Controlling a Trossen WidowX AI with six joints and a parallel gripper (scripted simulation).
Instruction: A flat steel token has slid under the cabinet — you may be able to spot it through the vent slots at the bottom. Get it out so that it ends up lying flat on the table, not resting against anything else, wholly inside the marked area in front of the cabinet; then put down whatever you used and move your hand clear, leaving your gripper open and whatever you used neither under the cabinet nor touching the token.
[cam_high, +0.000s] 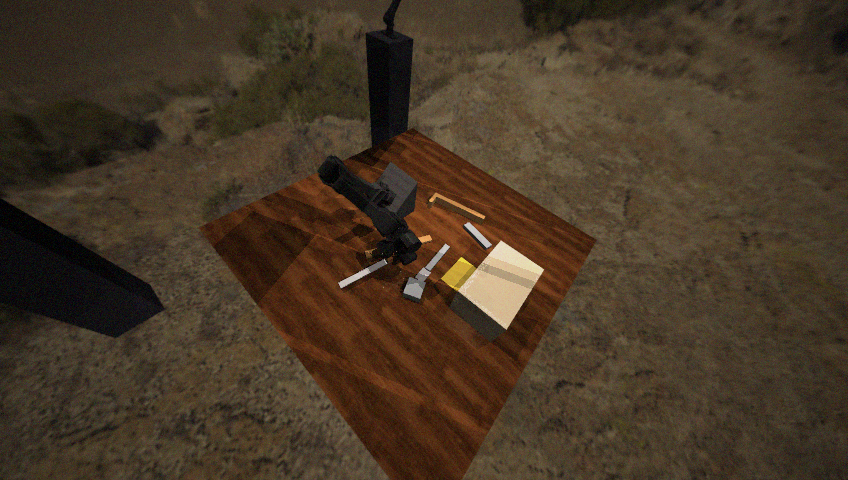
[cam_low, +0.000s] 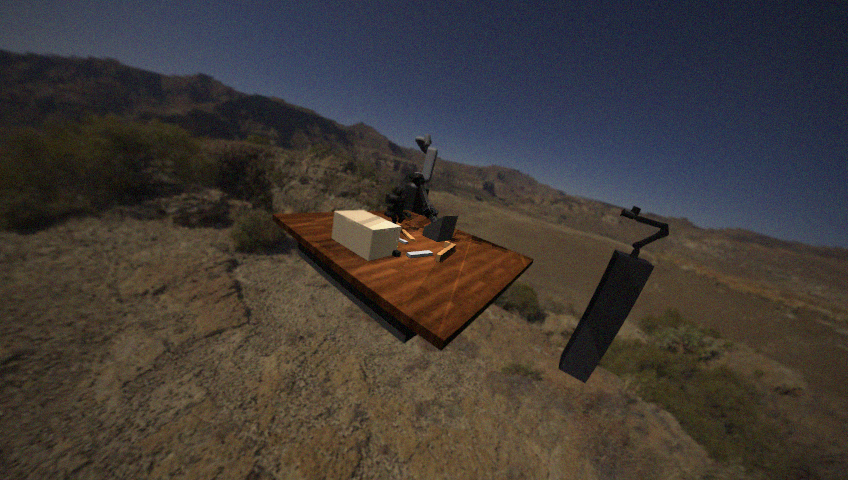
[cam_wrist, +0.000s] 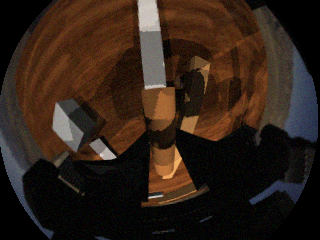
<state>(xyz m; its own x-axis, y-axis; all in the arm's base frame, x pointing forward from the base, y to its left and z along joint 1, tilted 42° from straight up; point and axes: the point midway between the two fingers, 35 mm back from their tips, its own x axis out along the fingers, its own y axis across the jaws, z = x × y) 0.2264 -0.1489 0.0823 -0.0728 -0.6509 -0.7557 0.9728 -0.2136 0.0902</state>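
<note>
My gripper tip is 5 cm to the right of the wooden stick, 4 cm past it and 3 cm above it. Round my gripper tip: grey block 15 cm ahead, 6 cm to the right, 1 cm below; grey scraper 13 cm ahead, 7 cm to the left, 3 cm below; grey bar 36 cm to the left, 18 cm ahead, 2 cm below.
</note>
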